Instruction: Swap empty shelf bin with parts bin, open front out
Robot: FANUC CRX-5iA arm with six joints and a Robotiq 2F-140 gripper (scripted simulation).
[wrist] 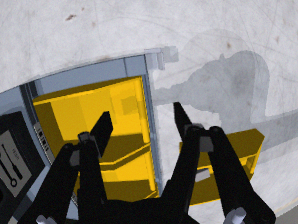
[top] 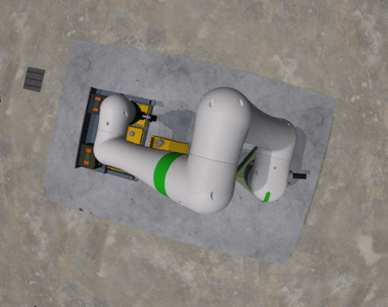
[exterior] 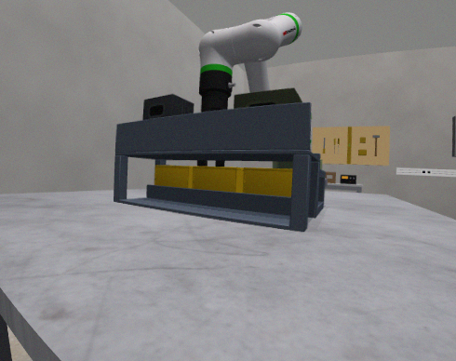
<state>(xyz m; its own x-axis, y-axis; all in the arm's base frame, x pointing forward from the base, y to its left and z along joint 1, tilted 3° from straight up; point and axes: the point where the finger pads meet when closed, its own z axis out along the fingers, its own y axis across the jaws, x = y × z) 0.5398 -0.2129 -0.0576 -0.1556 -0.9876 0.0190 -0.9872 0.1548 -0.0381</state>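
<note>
Right now the grey part is 120 mm to the left of my hand, 70 mm behind it and 60 mm below it. Round my hand: dark shelf 130 mm ahead, 90 mm to the left, 10 mm below; then black box 170 mm ahead, 90 mm above, 30 mm to the right.
</note>
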